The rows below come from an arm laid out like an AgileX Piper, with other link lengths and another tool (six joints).
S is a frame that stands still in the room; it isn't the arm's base.
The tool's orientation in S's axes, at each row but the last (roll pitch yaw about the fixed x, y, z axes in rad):
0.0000, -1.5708, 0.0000
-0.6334, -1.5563, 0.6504
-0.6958, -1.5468, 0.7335
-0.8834, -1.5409, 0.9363
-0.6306, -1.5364, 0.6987
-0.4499, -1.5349, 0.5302
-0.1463, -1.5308, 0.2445
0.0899, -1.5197, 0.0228
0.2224, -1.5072, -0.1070
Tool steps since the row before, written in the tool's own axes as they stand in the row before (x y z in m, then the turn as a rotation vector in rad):
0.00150, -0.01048, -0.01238, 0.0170, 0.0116, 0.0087
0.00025, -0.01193, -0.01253, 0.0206, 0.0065, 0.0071
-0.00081, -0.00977, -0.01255, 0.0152, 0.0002, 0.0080
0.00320, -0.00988, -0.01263, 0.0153, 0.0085, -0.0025
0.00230, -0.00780, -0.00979, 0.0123, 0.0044, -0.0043
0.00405, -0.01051, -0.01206, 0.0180, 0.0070, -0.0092
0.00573, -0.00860, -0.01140, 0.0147, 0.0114, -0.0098
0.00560, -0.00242, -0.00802, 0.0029, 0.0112, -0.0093
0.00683, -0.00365, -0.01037, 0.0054, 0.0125, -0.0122
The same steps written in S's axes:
0.01238, -0.01048, 0.00150, -0.0087, 0.0116, 0.0170
0.01273, -0.01171, 0.00021, -0.0070, 0.0066, 0.0206
0.01289, -0.00930, -0.00089, -0.0077, 0.0001, 0.0153
0.01319, -0.00912, 0.00319, 0.0023, 0.0090, 0.0150
0.01036, -0.00707, 0.00218, 0.0043, 0.0050, 0.0121
0.01299, -0.00944, 0.00382, 0.0092, 0.0080, 0.0176
0.01240, -0.00739, 0.00532, 0.0092, 0.0124, 0.0142
0.00852, -0.00150, 0.00517, 0.0081, 0.0122, 0.0025
0.01113, -0.00248, 0.00612, 0.0110, 0.0138, 0.0048

